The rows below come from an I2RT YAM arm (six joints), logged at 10 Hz.
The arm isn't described. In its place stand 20 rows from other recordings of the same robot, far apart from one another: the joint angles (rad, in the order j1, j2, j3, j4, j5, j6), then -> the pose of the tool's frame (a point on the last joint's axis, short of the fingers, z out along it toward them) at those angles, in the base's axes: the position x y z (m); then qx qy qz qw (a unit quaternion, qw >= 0).
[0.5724, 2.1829, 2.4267, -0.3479, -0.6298, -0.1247] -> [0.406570 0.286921 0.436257 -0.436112 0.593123 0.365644 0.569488]
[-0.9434, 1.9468, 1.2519, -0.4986, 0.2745, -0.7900] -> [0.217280 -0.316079 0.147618 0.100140 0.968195 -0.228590 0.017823]
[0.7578, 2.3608, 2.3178, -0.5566, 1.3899, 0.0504] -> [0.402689 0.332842 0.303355 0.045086 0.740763 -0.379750 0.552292]
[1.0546, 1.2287, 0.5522, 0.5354, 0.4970, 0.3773] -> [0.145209 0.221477 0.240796 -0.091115 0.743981 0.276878 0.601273]
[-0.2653, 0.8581, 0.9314, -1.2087, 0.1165, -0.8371] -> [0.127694 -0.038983 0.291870 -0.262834 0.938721 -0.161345 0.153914]
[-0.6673, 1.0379, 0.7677, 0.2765, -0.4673, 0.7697] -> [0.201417 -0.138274 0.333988 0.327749 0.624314 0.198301 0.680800]
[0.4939, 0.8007, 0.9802, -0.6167, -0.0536, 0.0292] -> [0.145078 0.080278 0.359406 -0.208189 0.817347 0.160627 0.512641]
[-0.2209, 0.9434, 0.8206, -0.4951, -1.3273, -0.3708] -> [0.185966 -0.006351 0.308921 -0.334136 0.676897 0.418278 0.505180]
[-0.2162, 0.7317, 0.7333, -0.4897, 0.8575, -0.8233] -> [0.145038 -0.059418 0.304656 -0.028553 0.807842 -0.542001 0.229806]
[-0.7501, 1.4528, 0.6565, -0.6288, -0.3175, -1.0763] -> [0.167658 -0.141030 0.135830 -0.171264 0.969869 0.039486 0.168713]
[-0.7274, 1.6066, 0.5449, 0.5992, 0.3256, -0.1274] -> [0.214754 -0.206430 0.144578 0.329454 0.776423 -0.340665 0.415422]
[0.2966, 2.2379, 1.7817, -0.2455, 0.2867, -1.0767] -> [0.492885 0.140107 0.197026 -0.522619 0.732430 -0.278286 0.336114]
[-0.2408, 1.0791, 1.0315, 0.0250, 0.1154, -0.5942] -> [0.244014 -0.064142 0.392029 -0.085798 0.709833 -0.320679 0.621242]
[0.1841, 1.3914, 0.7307, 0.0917, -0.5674, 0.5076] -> [0.282371 0.072042 0.214244 0.002953 0.852744 0.387269 0.350488]
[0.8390, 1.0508, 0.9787, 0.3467, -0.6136, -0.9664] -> [0.142948 0.189835 0.412759 -0.600912 0.167501 0.133565 0.770071]
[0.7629, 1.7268, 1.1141, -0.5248, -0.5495, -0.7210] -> [0.232752 0.248230 0.187773 -0.678169 0.653510 0.269240 0.201299]
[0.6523, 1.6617, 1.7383, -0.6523, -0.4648, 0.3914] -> [0.286272 0.238746 0.397371 -0.220224 0.833567 0.406968 0.301736]
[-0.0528, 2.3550, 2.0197, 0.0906, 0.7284, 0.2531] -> [0.553097 -0.052962 0.252078 0.328888 0.694425 -0.221818 0.600335]
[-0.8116, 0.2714, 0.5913, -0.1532, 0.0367, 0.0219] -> [0.059227 -0.064313 0.336458 0.274174 0.584739 -0.304592 0.700095]
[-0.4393, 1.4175, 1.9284, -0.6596, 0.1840, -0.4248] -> [0.243276 -0.121518 0.530390 0.065425 0.754019 -0.335333 0.561004]
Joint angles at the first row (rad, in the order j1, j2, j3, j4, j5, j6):
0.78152 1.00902 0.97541 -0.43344 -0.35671 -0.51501
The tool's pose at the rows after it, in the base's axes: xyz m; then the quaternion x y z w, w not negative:
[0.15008 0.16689 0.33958 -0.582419 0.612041 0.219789 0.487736]
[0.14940 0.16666 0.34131 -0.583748 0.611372 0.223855 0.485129]
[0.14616 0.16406 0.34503 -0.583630 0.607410 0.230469 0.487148]
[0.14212 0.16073 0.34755 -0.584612 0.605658 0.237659 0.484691]
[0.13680 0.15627 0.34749 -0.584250 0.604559 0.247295 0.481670]
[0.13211 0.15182 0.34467 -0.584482 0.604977 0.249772 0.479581]
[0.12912 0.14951 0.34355 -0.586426 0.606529 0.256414 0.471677]
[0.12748 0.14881 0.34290 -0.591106 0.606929 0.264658 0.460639]
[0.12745 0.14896 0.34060 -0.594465 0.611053 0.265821 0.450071]
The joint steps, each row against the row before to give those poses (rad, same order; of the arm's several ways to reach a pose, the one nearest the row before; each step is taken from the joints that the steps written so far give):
0.00077 0.00951 0.00401 -0.00220 -0.00452 -0.00190
0.00006 0.00021 0.00826 -0.01161 -0.00909 0.00146
-0.00001 -0.01497 0.00473 -0.01041 -0.01337 0.00445
-0.00002 -0.01710 0.00313 -0.02098 -0.01494 0.00460
0.00004 -0.02632 -0.01117 -0.01474 -0.01770 0.01011
-0.00002 -0.02714 -0.02049 -0.00964 -0.00475 0.00240
0.00006 -0.01123 -0.00361 -0.02127 -0.01412 0.00415
-0.00007 -0.00006 0.00458 -0.02517 -0.02097 -0.00066
-0.00020 0.00553 0.00158 -0.02064 -0.00518 -0.00351

